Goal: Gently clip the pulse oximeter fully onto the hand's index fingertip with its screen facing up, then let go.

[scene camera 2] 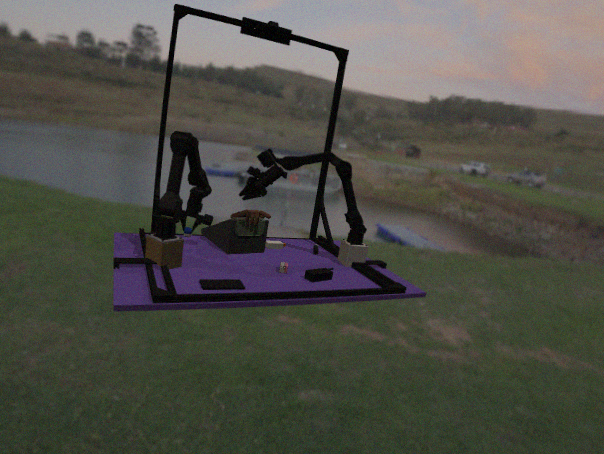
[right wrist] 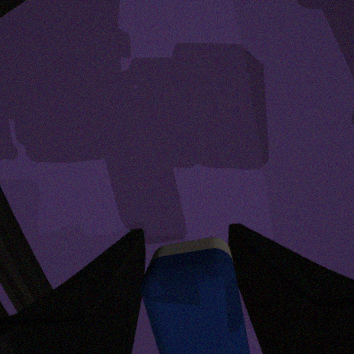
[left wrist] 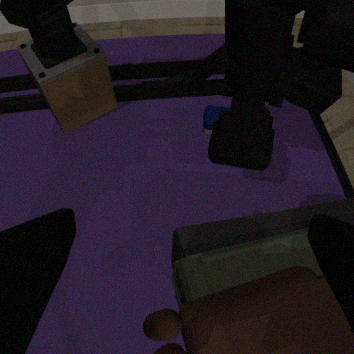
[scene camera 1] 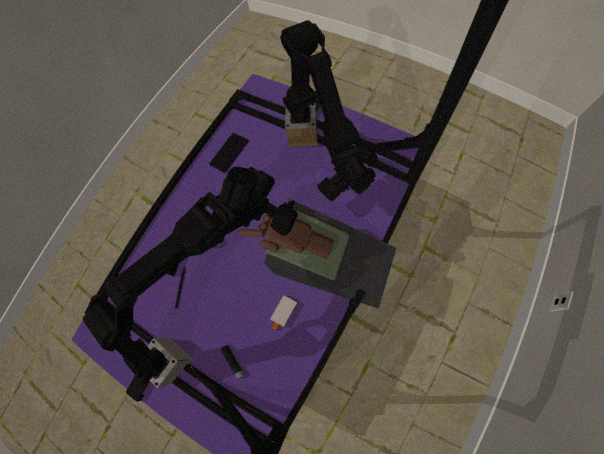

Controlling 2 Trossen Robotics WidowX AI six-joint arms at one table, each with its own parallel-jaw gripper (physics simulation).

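Pixels of known places: left gripper, fingertip midpoint: (scene camera 2: 241, 197) (left wrist: 194, 223) (scene camera 1: 278, 192); right gripper, fingertip midpoint: (right wrist: 186, 236) (left wrist: 244, 127); left arm's base at its link origin: (scene camera 2: 354, 242) (scene camera 1: 155, 362); right arm's base at its link origin: (scene camera 2: 165, 236) (left wrist: 58, 48) (scene camera 1: 300, 115).
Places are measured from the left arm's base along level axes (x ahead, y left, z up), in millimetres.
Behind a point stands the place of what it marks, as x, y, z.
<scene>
The pulse oximeter, a blue block with a pale edge (right wrist: 195, 300) @[763, -121, -19] (scene camera 2: 187, 230) @[770, -75, -20] (left wrist: 214, 116) @[761, -86, -19], is between the fingers of my right gripper (right wrist: 186, 236) @[765, -132, -44] (scene camera 2: 189, 225) @[765, -132, -44], which is shut on it a little above the table. Its screen cannot be made out. The brown hand (scene camera 1: 294, 235) @[509, -117, 78] (scene camera 2: 252, 215) @[504, -23, 83] (left wrist: 265, 315) @[528, -85, 88] lies on a green pad (scene camera 1: 340, 255) @[552, -233, -5] (left wrist: 240, 260) @[566, -83, 52], its fingers pointing left in scene camera 1. My left gripper (left wrist: 194, 223) @[561, -40, 153] (scene camera 2: 244, 195) @[561, -40, 153] is open and empty above the hand. Part of the hand is hidden under the left arm in scene camera 1.
A dark wedge (scene camera 1: 370, 260) @[600, -307, -54] (scene camera 2: 227, 237) @[595, -53, -32] carries the pad. A white box with an orange end (scene camera 1: 283, 311) @[337, -187, -77] (scene camera 2: 274, 244) @[344, -163, -83], a black cylinder (scene camera 1: 231, 360) @[131, -152, -80], a thin dark rod (scene camera 1: 180, 287) @[194, 124, -98], a flat black slab (scene camera 1: 229, 152) @[655, 307, -97] (scene camera 2: 222, 284) @[656, 321, -97] and a black case (scene camera 2: 318, 274) @[266, 243, -74] lie on the purple table.
</scene>
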